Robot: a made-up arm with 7 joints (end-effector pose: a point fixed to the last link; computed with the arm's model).
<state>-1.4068 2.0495 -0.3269 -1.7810 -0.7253 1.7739 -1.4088</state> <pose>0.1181 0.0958 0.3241 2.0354 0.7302 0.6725</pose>
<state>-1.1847 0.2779 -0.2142 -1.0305 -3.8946 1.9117 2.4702</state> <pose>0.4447 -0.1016 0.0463 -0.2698 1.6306 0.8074</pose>
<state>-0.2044 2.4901 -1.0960 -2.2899 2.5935 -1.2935 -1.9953</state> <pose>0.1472 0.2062 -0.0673 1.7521 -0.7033 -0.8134</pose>
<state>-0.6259 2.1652 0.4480 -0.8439 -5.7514 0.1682 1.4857</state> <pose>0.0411 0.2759 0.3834 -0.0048 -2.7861 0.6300</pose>
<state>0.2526 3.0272 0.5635 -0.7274 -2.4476 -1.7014 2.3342</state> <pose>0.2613 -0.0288 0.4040 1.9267 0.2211 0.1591</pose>
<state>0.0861 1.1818 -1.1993 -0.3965 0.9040 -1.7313 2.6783</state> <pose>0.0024 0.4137 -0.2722 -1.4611 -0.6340 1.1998</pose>
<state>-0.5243 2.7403 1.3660 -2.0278 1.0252 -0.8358 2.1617</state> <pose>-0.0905 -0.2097 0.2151 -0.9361 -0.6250 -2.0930</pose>
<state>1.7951 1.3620 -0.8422 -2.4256 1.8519 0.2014 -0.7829</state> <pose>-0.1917 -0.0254 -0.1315 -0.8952 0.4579 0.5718</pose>
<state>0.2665 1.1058 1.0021 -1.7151 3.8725 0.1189 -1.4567</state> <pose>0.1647 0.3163 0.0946 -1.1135 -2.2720 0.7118</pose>
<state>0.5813 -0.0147 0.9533 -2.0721 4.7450 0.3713 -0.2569</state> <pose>0.0355 0.2508 -0.1704 1.8956 0.3718 -0.5547</pose>
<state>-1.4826 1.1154 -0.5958 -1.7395 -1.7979 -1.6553 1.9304</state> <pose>0.2847 -0.0622 0.2197 0.6741 -0.5909 -2.0460</pose>
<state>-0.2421 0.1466 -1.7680 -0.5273 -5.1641 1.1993 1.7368</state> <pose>0.0789 -0.0642 -0.4809 0.7987 0.4544 0.7832</pose>
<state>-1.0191 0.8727 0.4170 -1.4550 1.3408 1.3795 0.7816</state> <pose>0.2980 0.1834 0.2107 -1.1518 -0.9777 0.3793</pose>
